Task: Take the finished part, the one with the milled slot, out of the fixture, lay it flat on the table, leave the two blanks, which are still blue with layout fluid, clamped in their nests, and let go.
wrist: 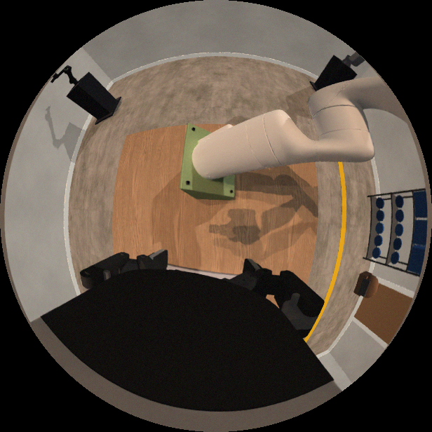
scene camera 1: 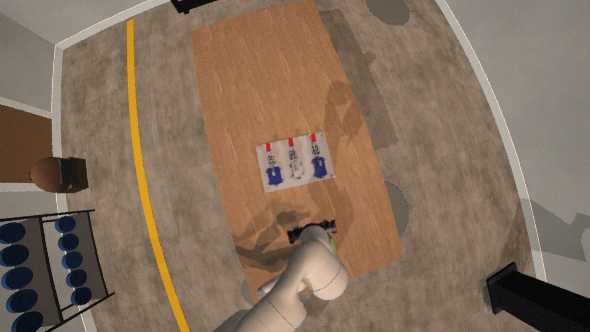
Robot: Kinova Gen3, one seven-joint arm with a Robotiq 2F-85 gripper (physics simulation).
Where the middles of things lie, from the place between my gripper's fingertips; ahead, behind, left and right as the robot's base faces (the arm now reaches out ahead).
Now: hand 25 cm short of the fixture plate (scene camera 1: 280, 149), 4 cm to the left of it and 30 cm above it.
